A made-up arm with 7 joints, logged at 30 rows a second.
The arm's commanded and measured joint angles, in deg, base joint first. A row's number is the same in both.
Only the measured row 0 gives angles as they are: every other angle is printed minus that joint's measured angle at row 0.
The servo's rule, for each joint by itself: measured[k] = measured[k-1] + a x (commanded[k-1-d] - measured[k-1]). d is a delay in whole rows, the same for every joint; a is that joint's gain. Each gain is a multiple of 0.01, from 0.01 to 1. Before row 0 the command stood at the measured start. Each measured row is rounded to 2 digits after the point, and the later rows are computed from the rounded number. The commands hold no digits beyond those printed.
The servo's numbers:
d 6
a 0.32 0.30 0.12 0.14 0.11 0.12 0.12
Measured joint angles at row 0:
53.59, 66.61, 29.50, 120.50, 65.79, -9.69, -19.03
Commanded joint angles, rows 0 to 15:
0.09, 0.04, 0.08, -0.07, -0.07, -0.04, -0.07
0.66, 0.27, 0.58, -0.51, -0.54, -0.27, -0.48
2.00, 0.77, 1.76, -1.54, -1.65, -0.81, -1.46
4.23, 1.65, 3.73, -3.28, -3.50, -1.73, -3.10
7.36, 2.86, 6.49, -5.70, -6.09, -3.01, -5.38
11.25, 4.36, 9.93, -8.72, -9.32, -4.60, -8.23
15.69, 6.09, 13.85, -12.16, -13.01, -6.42, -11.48
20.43, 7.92, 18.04, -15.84, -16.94, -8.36, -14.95
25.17, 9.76, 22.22, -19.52, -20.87, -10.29, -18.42
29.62, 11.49, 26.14, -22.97, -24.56, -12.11, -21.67
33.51, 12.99, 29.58, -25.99, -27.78, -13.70, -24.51
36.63, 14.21, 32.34, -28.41, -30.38, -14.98, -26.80
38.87, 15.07, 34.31, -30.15, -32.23, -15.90, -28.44
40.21, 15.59, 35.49, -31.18, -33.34, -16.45, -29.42
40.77, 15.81, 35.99, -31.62, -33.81, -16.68, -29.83
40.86, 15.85, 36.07, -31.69, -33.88, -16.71, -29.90
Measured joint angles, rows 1 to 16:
0.00, 0.00, 0.00, 0.00, 0.00, 0.00, 0.00
0.00, 0.00, 0.00, 0.00, 0.00, 0.00, 0.00
0.00, 0.00, 0.00, 0.00, 0.00, 0.00, 0.00
0.00, 0.00, 0.00, 0.00, 0.00, 0.00, 0.00
0.00, 0.00, 0.00, 0.00, 0.00, 0.00, 0.00
0.00, 0.00, 0.00, 0.00, 0.00, 0.00, 0.00
0.03, 0.01, 0.01, -0.01, -0.01, 0.00, -0.01
0.23, 0.09, 0.08, -0.08, -0.07, -0.03, -0.07
0.80, 0.29, 0.28, -0.28, -0.24, -0.12, -0.24
1.90, 0.70, 0.69, -0.70, -0.60, -0.31, -0.58
3.65, 1.35, 1.39, -1.40, -1.20, -0.63, -1.16
6.08, 2.25, 2.41, -2.42, -2.09, -1.11, -2.01
9.16, 3.40, 3.78, -3.78, -3.29, -1.75, -3.15
12.77, 4.76, 5.49, -5.47, -4.79, -2.54, -4.57
16.74, 6.26, 7.50, -7.44, -6.56, -3.47, -6.23
20.86, 7.83, 9.74, -9.61, -8.54, -4.51, -8.08

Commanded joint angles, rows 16 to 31:
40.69, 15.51, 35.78, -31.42, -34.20, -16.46, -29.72
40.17, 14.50, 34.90, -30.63, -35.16, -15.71, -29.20
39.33, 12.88, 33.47, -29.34, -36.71, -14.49, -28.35
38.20, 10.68, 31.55, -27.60, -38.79, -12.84, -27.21
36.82, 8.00, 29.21, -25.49, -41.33, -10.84, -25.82
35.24, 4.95, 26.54, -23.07, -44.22, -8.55, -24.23
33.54, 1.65, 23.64, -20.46, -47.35, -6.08, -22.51
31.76, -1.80, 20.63, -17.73, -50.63, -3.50, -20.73
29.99, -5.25, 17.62, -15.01, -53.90, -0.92, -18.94
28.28, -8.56, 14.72, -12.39, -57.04, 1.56, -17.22
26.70, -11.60, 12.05, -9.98, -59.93, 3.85, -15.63
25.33, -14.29, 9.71, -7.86, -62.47, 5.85, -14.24
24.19, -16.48, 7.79, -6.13, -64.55, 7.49, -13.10
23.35, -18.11, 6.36, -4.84, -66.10, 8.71, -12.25
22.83, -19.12, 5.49, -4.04, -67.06, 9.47, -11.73
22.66, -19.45, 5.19, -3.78, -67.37, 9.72, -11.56
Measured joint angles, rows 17 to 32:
24.91, 9.38, 12.12, -11.90, -10.66, -5.61, -10.05
28.66, 10.83, 14.55, -14.21, -12.83, -6.73, -12.06
31.93, 12.10, 16.92, -16.44, -14.96, -7.83, -14.03
34.58, 13.15, 19.15, -18.50, -16.98, -8.86, -15.88
36.56, 13.95, 21.17, -20.34, -18.83, -9.80, -17.55
37.94, 14.52, 22.96, -21.93, -20.49, -10.63, -19.03
38.82, 14.82, 24.50, -23.26, -22.00, -11.33, -20.31
39.25, 14.72, 25.75, -24.29, -23.45, -11.86, -21.38
39.28, 14.17, 26.68, -25.00, -24.91, -12.18, -22.22
38.93, 13.12, 27.26, -25.36, -26.44, -12.26, -22.82
38.25, 11.58, 27.49, -25.38, -28.08, -12.09, -23.18
37.29, 9.59, 27.38, -25.06, -29.86, -11.67, -23.31
36.09, 7.21, 26.93, -24.42, -31.78, -11.00, -23.21
34.70, 4.51, 26.17, -23.48, -33.85, -10.10, -22.91
33.19, 1.58, 25.14, -22.29, -36.06, -9.00, -22.43
31.62, -1.46, 23.89, -20.90, -38.37, -7.73, -21.80

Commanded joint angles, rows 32 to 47:
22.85, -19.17, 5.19, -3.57, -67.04, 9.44, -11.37
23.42, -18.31, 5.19, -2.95, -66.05, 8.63, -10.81
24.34, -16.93, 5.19, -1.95, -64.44, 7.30, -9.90
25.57, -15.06, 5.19, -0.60, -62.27, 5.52, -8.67
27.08, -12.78, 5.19, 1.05, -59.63, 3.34, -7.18
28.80, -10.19, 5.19, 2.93, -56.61, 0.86, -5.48
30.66, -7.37, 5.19, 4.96, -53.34, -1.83, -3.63
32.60, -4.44, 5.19, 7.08, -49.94, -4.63, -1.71
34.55, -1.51, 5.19, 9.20, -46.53, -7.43, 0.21
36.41, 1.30, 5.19, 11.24, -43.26, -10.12, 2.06
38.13, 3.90, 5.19, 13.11, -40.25, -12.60, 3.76
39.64, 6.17, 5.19, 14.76, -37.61, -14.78, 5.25
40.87, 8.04, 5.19, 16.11, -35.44, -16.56, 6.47
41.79, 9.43, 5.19, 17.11, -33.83, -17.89, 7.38
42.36, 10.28, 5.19, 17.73, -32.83, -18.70, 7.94
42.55, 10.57, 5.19, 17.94, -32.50, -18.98, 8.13
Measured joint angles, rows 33 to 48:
30.05, -4.50, 22.47, -19.37, -40.74, -6.34, -21.06
28.54, -7.44, 20.94, -17.76, -43.13, -4.88, -20.24
27.15, -10.15, 19.36, -16.13, -45.49, -3.40, -19.38
25.93, -12.54, 17.80, -14.55, -47.76, -1.95, -18.52
24.94, -14.51, 16.32, -13.08, -49.88, -0.58, -17.71
24.21, -15.99, 14.98, -11.78, -51.80, 0.66, -16.97
23.77, -16.94, 13.81, -10.63, -53.48, 1.71, -16.30
23.66, -17.35, 12.78, -9.55, -54.86, 2.54, -15.64
23.88, -17.22, 11.87, -8.49, -55.91, 3.11, -14.95
24.42, -16.57, 11.07, -7.39, -56.61, 3.40, -14.20
25.27, -15.43, 10.36, -6.21, -56.94, 3.39, -13.36
26.40, -13.86, 9.74, -4.93, -56.90, 3.09, -12.41
27.76, -11.91, 9.19, -3.55, -56.51, 2.50, -11.36
29.31, -9.67, 8.71, -2.06, -55.79, 1.64, -10.20
30.99, -7.22, 8.29, -0.48, -54.77, 0.55, -8.95
32.72, -4.66, 7.92, 1.16, -53.50, -0.73, -7.63

